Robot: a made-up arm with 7 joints.
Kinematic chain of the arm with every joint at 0, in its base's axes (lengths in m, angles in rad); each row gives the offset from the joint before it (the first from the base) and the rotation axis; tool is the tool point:
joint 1: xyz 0 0 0.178 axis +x
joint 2: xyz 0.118 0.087 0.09 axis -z
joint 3: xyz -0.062 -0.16 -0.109 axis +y
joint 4: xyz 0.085 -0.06 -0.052 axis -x
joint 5: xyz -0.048 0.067 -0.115 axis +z
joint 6: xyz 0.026 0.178 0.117 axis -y
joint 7: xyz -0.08 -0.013 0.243 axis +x
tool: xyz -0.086 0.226 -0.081
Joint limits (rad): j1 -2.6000..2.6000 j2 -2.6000..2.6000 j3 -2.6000..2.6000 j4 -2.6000..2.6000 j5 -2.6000..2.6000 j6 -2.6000..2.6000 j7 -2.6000..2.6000
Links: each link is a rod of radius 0.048 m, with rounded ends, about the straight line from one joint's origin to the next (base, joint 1, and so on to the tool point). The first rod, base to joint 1, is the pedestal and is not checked.
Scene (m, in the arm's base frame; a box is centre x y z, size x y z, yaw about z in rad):
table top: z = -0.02
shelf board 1: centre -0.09 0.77 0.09 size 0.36 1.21 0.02 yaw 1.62
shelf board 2: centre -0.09 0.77 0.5 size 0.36 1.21 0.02 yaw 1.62
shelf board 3: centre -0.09 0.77 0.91 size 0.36 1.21 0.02 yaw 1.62
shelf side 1: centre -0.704 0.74 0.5 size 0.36 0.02 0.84 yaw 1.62
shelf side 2: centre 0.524 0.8 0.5 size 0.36 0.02 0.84 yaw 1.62
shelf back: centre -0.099 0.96 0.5 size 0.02 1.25 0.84 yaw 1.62
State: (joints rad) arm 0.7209 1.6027 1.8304 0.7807 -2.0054 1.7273 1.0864
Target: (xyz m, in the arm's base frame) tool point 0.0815 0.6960 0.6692
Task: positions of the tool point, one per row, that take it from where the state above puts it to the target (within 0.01 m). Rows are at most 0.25 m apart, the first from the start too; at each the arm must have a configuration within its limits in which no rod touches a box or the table.
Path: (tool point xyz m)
1: -0.2179 0.6954 0.3286
2: -0.3564 0.5901 0.3484
3: -0.4609 0.4389 0.3727
4: -0.5076 0.2601 0.4080
5: -0.4401 0.3714 0.5228
6: -0.3202 0.4281 0.6701
7: -0.1556 0.4138 0.8186
8: 0.0395 0.3287 0.9322
9: 0.0751 0.5347 0.8251
10: 0.0815 0.6960 0.6692

